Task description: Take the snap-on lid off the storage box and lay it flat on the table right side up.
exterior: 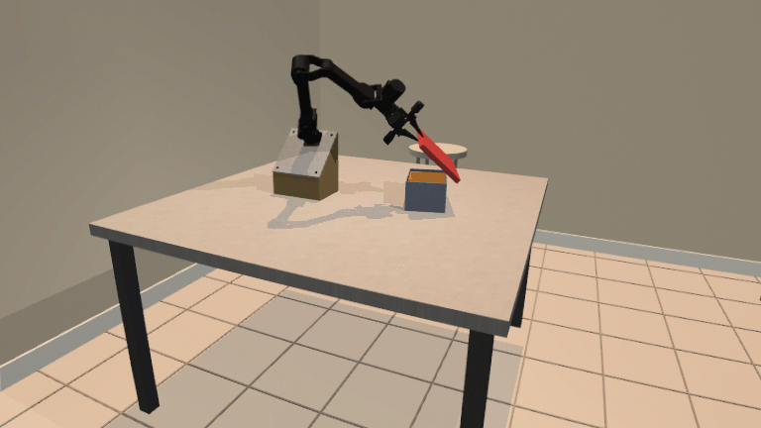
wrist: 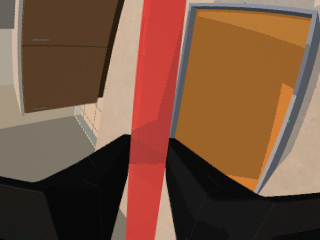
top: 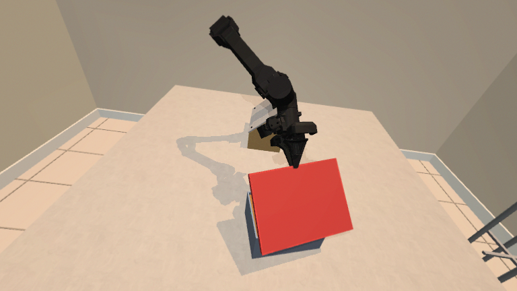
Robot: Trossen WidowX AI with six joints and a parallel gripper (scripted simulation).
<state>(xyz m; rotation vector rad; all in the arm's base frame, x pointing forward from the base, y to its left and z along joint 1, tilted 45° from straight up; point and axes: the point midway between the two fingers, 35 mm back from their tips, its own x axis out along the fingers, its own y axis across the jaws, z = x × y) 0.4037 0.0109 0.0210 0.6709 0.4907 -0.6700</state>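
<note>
Right now the red lid is 60 mm ahead of my gripper tip, 20 mm to the left of it and 50 mm below it. The rest, counted from my gripper tip: storage box (30 mm ahead, 180 mm below).
</note>
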